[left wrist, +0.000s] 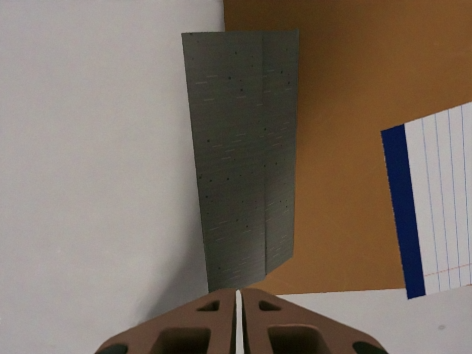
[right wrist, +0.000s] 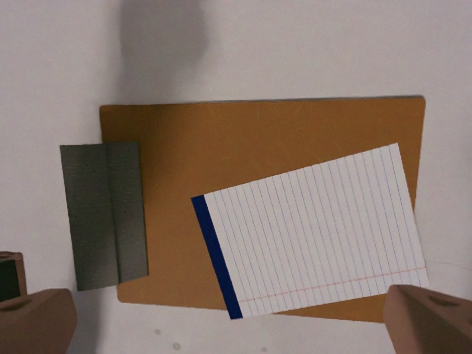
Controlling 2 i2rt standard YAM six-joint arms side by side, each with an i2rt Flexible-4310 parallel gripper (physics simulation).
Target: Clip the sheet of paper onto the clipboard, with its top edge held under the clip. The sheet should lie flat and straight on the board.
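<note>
A brown clipboard lies flat, with a grey metal clip across its left end. A lined white sheet with a dark blue band at the end facing the clip lies askew on the board, apart from the clip. Its lower left corner passes the board's near edge, and its lower right corner also reaches past the board. My left gripper is shut and empty, close to the near end of the clip. My right gripper is open above the sheet's near side, with its fingers wide apart.
A pale table surrounds the clipboard. Part of the left arm's gripper shows at the left edge of the right wrist view, close beside the clip. Dark shadows fall on the table and on the board near the clip.
</note>
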